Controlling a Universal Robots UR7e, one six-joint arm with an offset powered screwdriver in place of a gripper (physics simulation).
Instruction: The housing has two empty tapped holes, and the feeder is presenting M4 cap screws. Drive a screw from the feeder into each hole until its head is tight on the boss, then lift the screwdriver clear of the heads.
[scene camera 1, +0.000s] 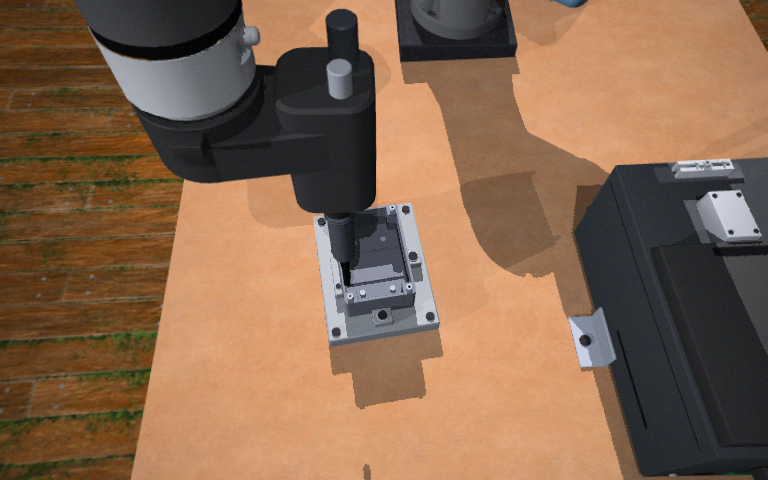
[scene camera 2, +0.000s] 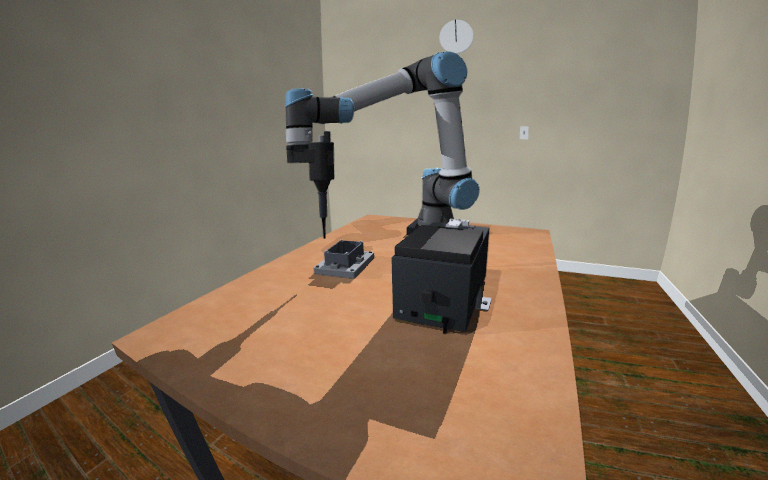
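Note:
What I see here is a toothed screw rail (scene camera 1: 720, 167), along with a light grey plate (scene camera 1: 410, 320).

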